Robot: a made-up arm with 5 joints. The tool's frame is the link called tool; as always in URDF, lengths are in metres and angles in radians. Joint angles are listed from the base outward. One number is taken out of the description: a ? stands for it. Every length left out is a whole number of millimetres.
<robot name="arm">
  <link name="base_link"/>
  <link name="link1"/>
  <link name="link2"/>
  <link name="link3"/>
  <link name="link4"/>
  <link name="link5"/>
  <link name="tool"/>
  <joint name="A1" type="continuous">
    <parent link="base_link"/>
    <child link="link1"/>
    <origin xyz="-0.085 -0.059 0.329" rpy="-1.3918 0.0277 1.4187"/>
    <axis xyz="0 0 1"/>
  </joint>
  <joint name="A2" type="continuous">
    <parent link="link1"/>
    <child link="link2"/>
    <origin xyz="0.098 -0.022 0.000" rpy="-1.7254 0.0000 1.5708"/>
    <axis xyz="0 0 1"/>
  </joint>
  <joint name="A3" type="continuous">
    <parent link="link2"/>
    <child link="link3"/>
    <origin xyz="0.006 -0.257 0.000" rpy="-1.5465 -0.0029 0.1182"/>
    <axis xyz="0 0 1"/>
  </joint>
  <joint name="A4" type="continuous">
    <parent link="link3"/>
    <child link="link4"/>
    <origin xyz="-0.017 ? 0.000" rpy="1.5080 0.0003 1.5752"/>
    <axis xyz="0 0 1"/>
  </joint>
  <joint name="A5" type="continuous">
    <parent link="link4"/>
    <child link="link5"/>
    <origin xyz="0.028 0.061 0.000" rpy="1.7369 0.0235 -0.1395"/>
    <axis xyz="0 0 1"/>
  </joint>
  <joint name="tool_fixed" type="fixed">
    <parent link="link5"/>
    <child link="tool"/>
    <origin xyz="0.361 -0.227 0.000" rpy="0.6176 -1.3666 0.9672"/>
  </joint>
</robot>
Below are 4 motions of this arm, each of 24 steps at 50 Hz.
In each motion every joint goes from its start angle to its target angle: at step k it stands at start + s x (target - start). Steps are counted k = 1, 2, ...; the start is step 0. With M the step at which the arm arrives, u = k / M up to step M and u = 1 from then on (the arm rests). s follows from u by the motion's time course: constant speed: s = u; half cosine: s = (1 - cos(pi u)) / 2; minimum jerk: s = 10 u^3 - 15 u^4 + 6 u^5.
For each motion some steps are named. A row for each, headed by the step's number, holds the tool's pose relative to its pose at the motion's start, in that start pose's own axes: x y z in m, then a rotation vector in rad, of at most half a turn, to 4 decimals.
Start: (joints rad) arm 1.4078 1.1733 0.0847 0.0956 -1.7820
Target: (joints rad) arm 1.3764 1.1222 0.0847 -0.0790 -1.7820
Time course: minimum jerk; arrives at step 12
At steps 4, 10, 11, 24:
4: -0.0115 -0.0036 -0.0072 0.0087 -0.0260 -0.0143
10: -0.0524 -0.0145 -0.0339 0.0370 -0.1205 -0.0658
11: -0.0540 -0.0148 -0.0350 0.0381 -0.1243 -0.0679
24: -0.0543 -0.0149 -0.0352 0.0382 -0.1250 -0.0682

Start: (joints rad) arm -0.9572 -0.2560 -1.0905 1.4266 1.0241
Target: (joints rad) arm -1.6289 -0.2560 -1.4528 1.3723 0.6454
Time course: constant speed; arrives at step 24
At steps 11, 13, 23, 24:
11: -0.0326 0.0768 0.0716 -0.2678 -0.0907 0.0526
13: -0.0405 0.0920 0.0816 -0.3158 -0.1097 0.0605
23: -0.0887 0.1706 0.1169 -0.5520 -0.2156 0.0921
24: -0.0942 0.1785 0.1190 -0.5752 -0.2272 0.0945

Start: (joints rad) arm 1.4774 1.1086 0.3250 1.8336 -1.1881
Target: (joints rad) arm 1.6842 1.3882 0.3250 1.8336 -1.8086
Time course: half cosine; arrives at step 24
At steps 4, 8, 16, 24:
4: -0.0112 0.0146 0.0177 -0.0486 -0.0237 -0.0001
8: -0.0461 0.0577 0.0612 -0.1799 -0.0906 -0.0049
16: -0.1672 0.1932 0.1356 -0.5263 -0.2857 -0.0555
24: -0.2359 0.2665 0.1454 -0.6920 -0.3869 -0.1025

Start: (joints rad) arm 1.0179 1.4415 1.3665 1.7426 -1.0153
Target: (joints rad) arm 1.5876 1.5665 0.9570 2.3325 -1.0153
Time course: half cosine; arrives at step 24
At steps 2, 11, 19, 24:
2: 0.0031 -0.0021 -0.0002 0.0060 0.0117 0.0029
11: 0.0785 -0.0479 -0.0092 0.1254 0.2840 0.0983
19: 0.1582 -0.0831 -0.0245 0.1956 0.5384 0.2467
24: 0.1749 -0.0889 -0.0279 0.2027 0.5870 0.2840

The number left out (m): 0.133
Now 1 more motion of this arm.
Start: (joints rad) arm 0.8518 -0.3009 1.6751 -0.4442 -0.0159
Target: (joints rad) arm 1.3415 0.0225 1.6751 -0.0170 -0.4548
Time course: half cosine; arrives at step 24
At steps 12, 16, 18, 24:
12: -0.0207 0.0532 -0.0480 0.0036 -0.0830 -0.1143
16: -0.0307 0.0858 -0.0646 0.0080 -0.1111 -0.1779
18: -0.0348 0.1001 -0.0698 0.0103 -0.1200 -0.2052
24: -0.0403 0.1209 -0.0753 0.0141 -0.1295 -0.2443

